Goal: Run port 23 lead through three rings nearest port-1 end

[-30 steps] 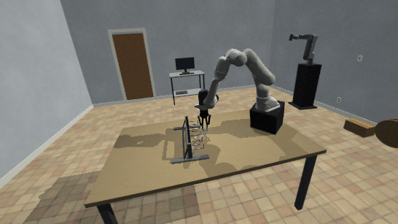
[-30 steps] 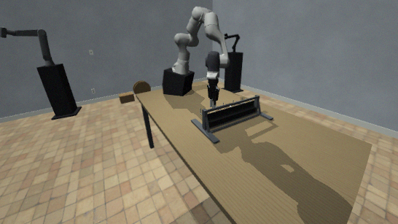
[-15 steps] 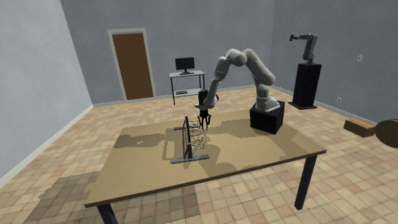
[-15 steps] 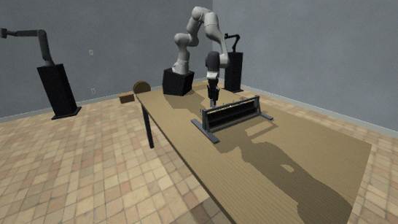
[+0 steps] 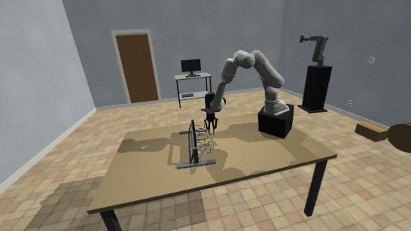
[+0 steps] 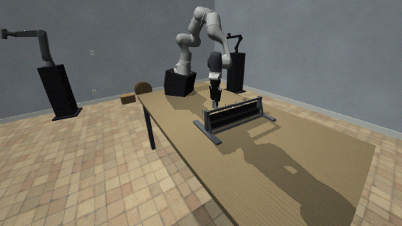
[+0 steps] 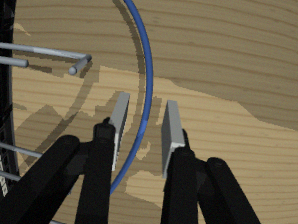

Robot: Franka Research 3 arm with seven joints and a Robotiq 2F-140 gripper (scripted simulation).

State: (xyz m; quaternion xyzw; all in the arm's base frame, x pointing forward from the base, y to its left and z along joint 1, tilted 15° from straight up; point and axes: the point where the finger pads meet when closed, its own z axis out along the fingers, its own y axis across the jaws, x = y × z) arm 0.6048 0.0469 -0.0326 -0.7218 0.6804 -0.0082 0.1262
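The rack is 16 cm ahead of my hand, 7 cm to the left of it and 1 cm below it.
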